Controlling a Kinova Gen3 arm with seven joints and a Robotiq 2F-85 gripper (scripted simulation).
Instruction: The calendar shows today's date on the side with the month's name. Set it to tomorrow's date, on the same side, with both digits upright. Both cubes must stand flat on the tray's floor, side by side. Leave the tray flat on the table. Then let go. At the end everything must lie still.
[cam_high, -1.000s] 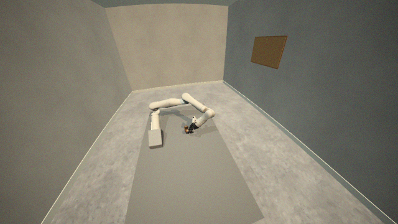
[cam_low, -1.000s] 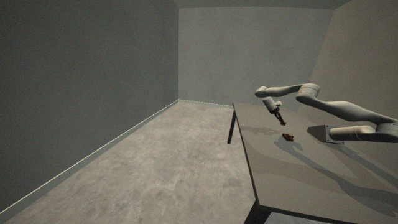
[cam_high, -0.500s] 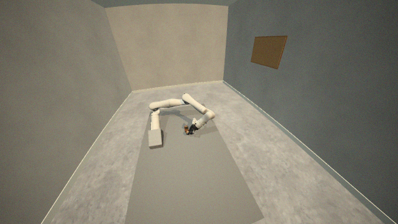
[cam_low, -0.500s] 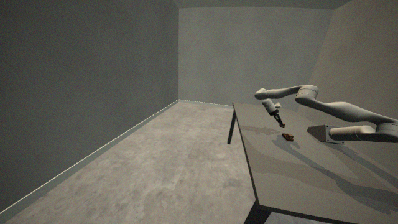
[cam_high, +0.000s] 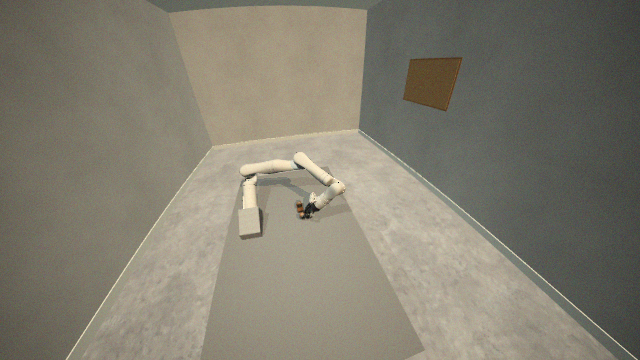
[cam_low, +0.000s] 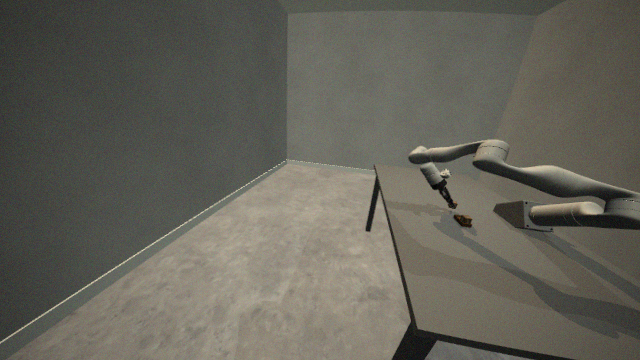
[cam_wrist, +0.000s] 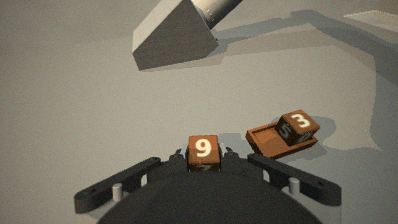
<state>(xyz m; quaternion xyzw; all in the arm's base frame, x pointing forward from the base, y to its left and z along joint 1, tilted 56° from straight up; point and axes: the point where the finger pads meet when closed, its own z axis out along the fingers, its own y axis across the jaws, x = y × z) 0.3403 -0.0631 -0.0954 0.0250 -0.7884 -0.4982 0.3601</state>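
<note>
Right now the orange tray is 110 mm to the left of my hand, 40 mm below it and 10 mm behind it. Also, from my hand: digit cube 10 mm below, 10 mm behind.
</note>
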